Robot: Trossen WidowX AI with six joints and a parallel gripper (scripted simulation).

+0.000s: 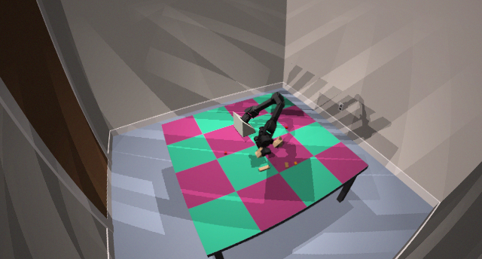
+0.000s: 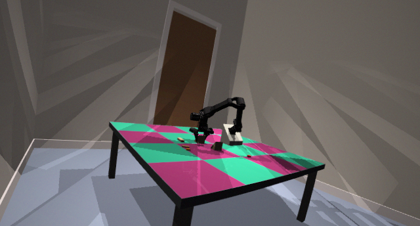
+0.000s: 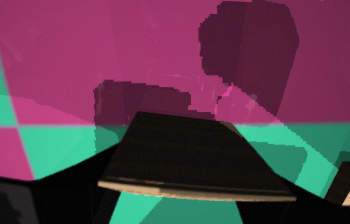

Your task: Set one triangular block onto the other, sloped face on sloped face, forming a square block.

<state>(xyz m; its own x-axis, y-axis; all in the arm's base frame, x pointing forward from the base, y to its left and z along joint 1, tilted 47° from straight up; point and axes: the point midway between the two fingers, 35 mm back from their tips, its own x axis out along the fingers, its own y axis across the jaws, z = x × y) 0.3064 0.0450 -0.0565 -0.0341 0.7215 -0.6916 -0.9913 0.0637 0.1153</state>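
My gripper tip is now 1 cm below the triangular block. From my gripper tip the other things lie so: flat wooden bar 14 cm ahead, 6 cm to the right; then tiny red piece 23 cm to the right, 13 cm behind.
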